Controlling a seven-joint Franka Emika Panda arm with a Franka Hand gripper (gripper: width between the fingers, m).
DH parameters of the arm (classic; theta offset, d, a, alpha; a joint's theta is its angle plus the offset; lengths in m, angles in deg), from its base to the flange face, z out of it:
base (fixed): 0 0 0 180
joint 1: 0 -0.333 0 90
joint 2: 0 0 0 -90
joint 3: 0 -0.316 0.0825 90
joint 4: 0 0 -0.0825 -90
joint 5: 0 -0.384 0 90
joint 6: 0 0 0.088 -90
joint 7: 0 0.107 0 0
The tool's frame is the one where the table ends.
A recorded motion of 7 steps. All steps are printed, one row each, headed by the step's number.
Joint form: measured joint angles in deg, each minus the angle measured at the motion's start. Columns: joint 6, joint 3, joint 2, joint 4, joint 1, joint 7, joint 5.
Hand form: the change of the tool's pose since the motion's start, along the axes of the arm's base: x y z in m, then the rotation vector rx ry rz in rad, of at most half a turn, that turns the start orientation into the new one. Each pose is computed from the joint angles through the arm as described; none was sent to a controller.
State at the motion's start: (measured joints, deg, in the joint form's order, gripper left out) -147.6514 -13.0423 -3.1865 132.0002 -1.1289 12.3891 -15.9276
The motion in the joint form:
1: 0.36 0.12 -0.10 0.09 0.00 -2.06 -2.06
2: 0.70 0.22 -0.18 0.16 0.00 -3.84 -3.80
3: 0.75 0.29 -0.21 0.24 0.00 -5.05 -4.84
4: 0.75 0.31 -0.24 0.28 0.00 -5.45 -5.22
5: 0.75 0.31 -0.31 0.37 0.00 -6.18 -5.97
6: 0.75 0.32 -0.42 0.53 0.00 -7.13 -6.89
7: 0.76 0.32 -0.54 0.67 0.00 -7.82 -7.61
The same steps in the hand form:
1: -0.0007 -0.0017 -0.0007 0.0163 0.0045 0.0102
2: -0.0013 -0.0030 -0.0013 0.0302 0.0081 0.0196
3: -0.0016 -0.0039 -0.0018 0.0377 0.0077 0.0268
4: -0.0018 -0.0043 -0.0019 0.0407 0.0073 0.0288
5: -0.0022 -0.0046 -0.0020 0.0467 0.0066 0.0324
6: -0.0030 -0.0051 -0.0024 0.0536 0.0057 0.0374
7: -0.0038 -0.0054 -0.0025 0.0592 0.0051 0.0406

